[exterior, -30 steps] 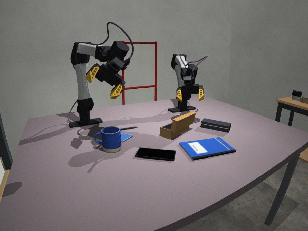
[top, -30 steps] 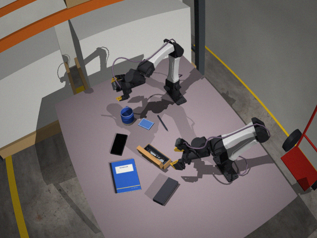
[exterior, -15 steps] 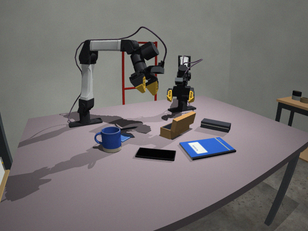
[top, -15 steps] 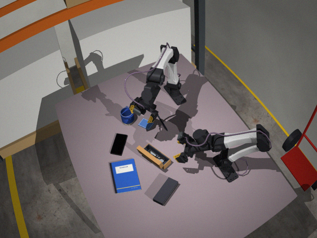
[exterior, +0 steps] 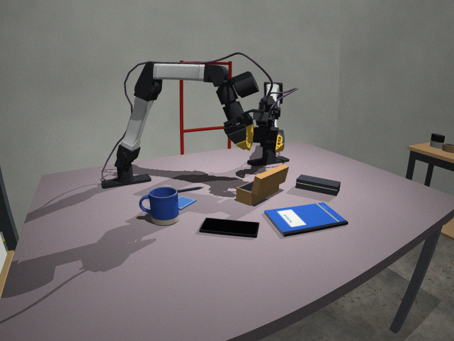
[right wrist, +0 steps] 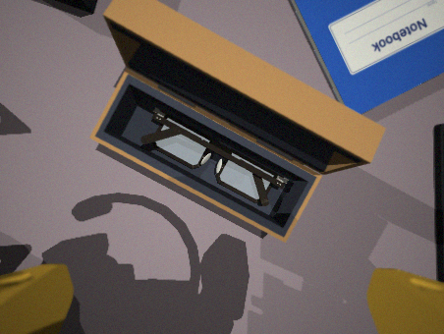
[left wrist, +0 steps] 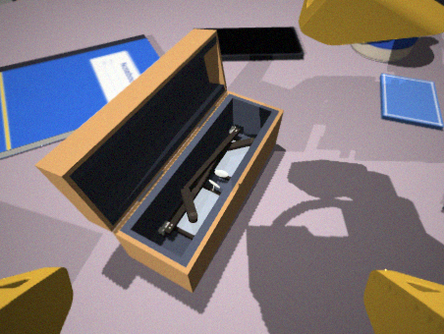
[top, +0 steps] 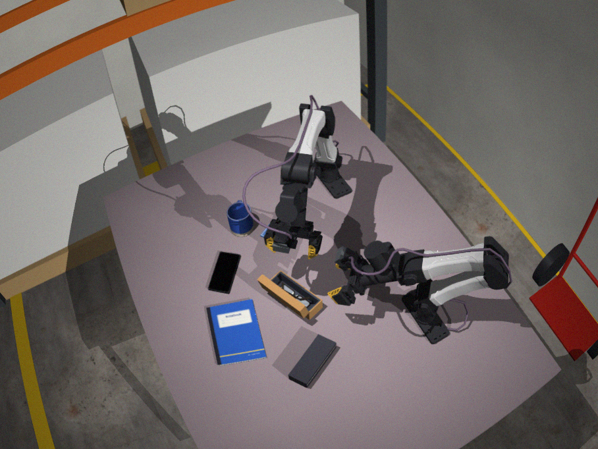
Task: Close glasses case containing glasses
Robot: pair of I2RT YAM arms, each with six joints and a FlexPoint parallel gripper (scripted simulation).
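The dark-framed glasses lies 2 cm ahead of my right hand, 3 cm to the left of it and 16 cm below it. The rest, counted from my right hand: glasses case (4 cm ahead, 5 cm to the left, 13 cm below); pen (12 cm behind, 14 cm to the right, 17 cm below); lid (7 cm ahead, 6 cm to the left, 11 cm below).
Now: the lid 140 mm ahead of my left hand, 60 mm below it and 50 mm to the right of it. From my left hand the other things lie so: glasses case 120 mm ahead, 90 mm below, 60 mm to the right; then dark box 160 mm to the left, 150 mm ahead, 110 mm below; then dark-framed glasses 110 mm below, 100 mm ahead, 80 mm to the right.
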